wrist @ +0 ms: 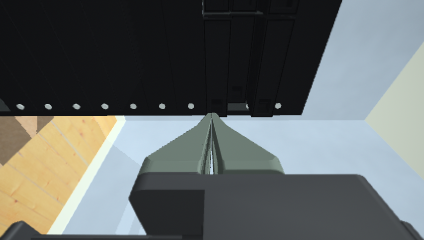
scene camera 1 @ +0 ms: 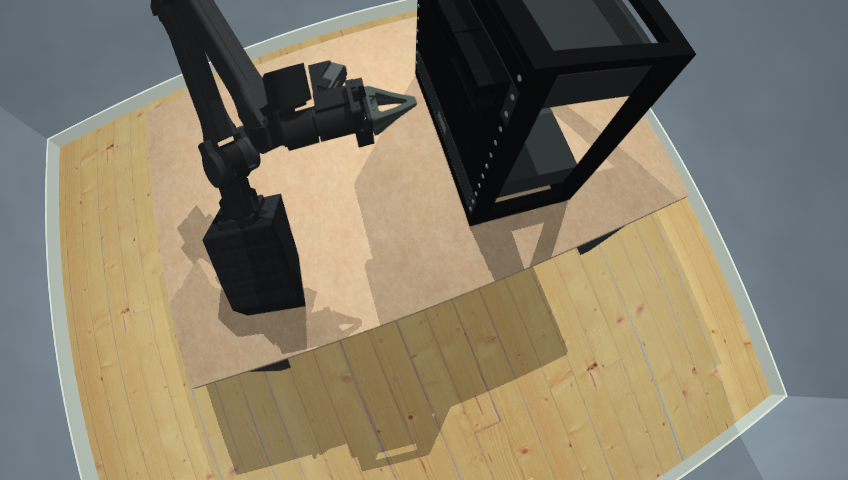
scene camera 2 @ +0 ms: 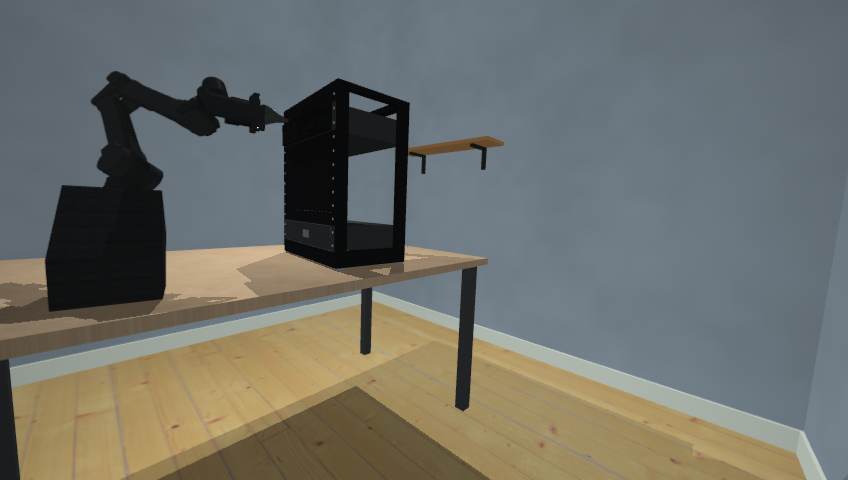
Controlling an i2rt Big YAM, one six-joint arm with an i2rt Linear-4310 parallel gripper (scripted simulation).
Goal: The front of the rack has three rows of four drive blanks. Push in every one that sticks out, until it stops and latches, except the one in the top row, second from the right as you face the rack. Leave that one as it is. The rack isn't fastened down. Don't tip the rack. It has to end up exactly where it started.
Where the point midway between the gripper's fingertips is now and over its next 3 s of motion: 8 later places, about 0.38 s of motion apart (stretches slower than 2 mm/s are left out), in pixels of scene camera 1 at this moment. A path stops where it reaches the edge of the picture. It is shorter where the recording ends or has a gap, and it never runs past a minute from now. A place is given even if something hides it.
My gripper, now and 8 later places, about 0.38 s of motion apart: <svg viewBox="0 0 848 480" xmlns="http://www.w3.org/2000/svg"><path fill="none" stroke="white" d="M416 100L446 92L455 91L454 89L461 85L462 85L467 85L477 83L482 82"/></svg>
